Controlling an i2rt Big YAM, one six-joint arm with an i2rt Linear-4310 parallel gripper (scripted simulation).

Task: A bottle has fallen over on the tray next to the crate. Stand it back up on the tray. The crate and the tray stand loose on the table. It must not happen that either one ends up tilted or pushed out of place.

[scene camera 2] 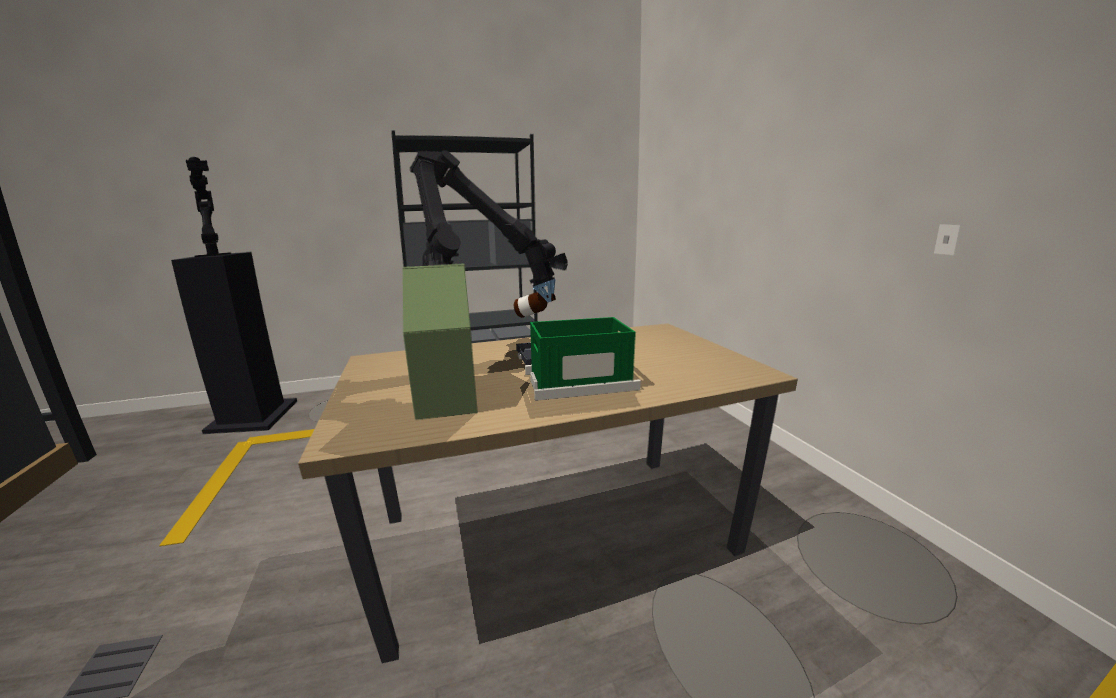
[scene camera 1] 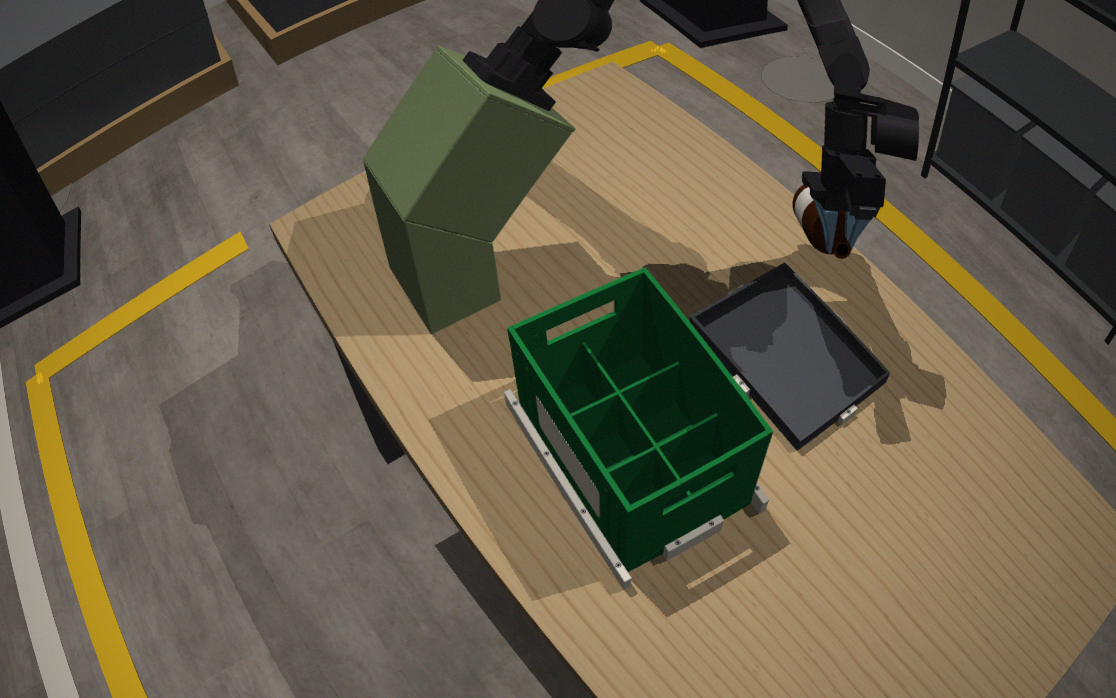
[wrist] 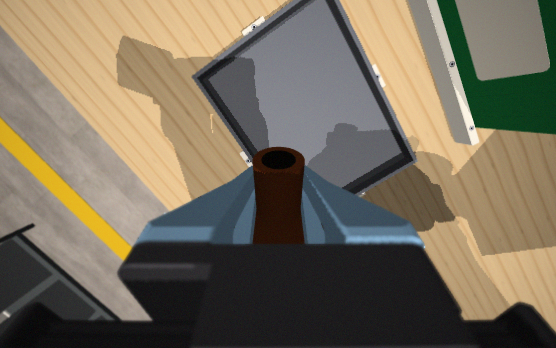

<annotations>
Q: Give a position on a green crate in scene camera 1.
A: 697, 414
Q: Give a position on a green crate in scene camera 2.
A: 574, 352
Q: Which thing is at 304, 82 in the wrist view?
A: A dark grey tray.
</annotations>
